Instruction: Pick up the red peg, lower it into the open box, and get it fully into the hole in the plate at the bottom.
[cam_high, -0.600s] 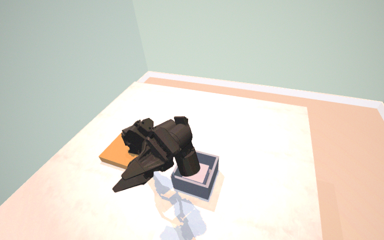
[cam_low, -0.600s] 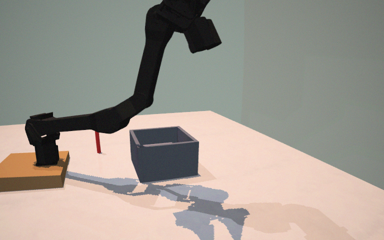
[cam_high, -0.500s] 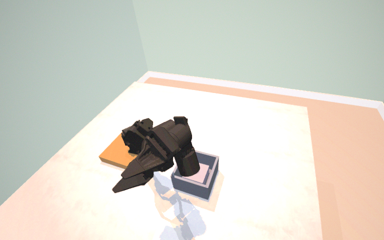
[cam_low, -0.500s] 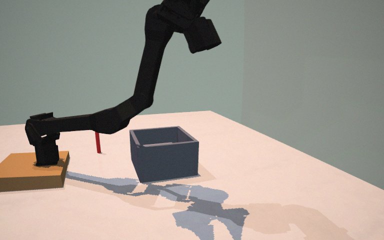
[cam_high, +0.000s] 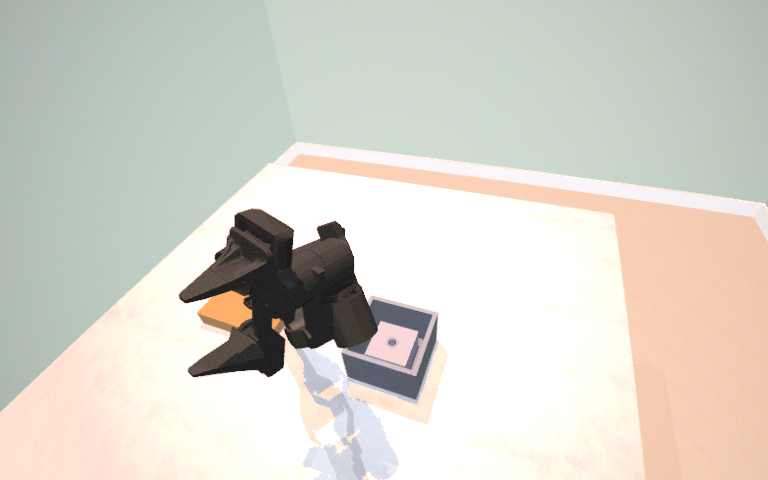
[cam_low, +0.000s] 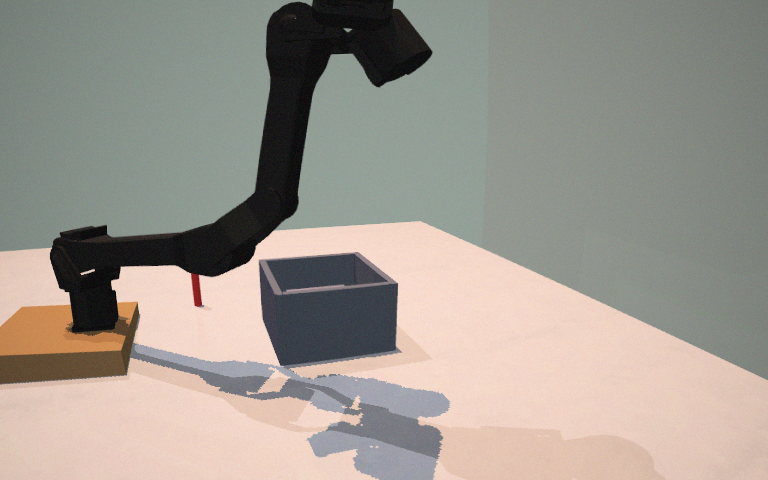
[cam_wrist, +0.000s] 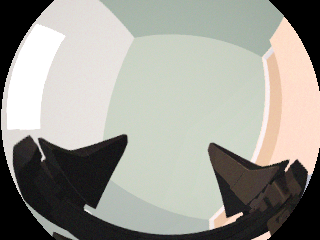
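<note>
Right now my gripper tip is 50 cm to the right of the red peg, 46 cm above it and 8 cm past it. From my gripper tip the other things lie so: pale plate 45 cm below, 31 cm to the left, 8 cm ahead; then grey box 47 cm below, 31 cm to the left, 8 cm ahead.
</note>
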